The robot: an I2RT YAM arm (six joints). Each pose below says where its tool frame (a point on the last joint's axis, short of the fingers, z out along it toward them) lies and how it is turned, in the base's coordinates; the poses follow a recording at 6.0 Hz.
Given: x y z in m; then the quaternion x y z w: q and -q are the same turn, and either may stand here.
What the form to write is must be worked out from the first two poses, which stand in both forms.
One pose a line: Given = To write
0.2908, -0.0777, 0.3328, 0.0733, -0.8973, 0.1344, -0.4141 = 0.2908, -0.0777, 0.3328, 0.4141, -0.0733, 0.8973, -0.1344
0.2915, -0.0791, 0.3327, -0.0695, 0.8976, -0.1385, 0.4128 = 0.2915, -0.0791, 0.3327, 0.4128, -0.0695, 0.8976, -0.1385
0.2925, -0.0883, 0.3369, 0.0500, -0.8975, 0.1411, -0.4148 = 0.2925, -0.0883, 0.3369, 0.4148, -0.0500, 0.8975, -0.1411
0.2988, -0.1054, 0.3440, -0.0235, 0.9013, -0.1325, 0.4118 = 0.2988, -0.1054, 0.3440, 0.4118, -0.0235, 0.9013, -0.1325
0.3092, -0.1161, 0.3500, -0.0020, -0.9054, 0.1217, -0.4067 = 0.3092, -0.1161, 0.3500, 0.4067, 0.0020, 0.9054, -0.1217
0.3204, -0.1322, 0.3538, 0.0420, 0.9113, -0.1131, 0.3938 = 0.3204, -0.1322, 0.3538, 0.3938, 0.0420, 0.9113, -0.1131
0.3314, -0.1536, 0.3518, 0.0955, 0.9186, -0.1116, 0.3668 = 0.3314, -0.1536, 0.3518, 0.3668, 0.0955, 0.9186, -0.1116
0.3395, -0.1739, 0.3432, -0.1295, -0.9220, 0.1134, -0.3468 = 0.3395, -0.1739, 0.3432, 0.3468, 0.1295, 0.9220, -0.1134
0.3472, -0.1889, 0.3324, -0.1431, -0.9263, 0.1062, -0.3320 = 0.3472, -0.1889, 0.3324, 0.3320, 0.1431, 0.9263, -0.1062
